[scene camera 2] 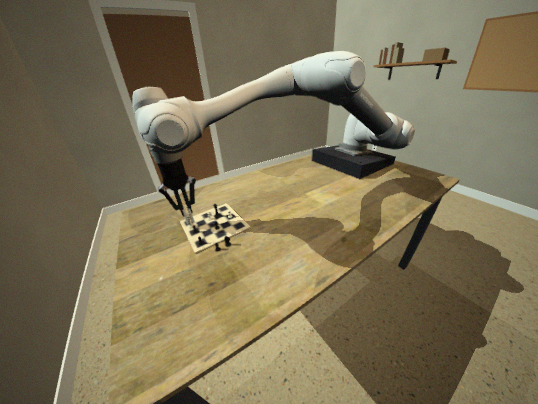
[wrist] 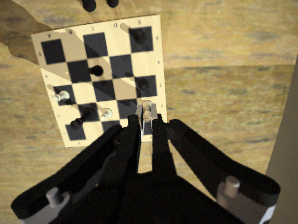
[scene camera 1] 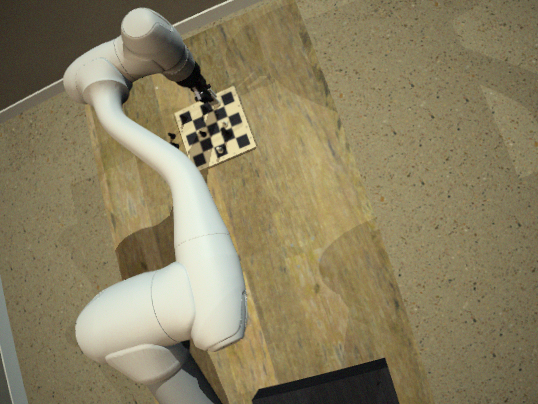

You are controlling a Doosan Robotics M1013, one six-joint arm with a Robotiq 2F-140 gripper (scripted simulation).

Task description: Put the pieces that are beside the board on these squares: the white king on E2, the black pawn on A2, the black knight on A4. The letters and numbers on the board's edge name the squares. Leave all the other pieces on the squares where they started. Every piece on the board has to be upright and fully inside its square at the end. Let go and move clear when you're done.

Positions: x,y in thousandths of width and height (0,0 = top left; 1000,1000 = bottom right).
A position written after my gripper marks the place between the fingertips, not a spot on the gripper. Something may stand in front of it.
Scene:
my gripper: scene camera 2 354,548; wrist 495,498; scene camera 1 399,249
chessboard: scene camera 2 427,563; wrist 216,248; scene camera 1 376,375

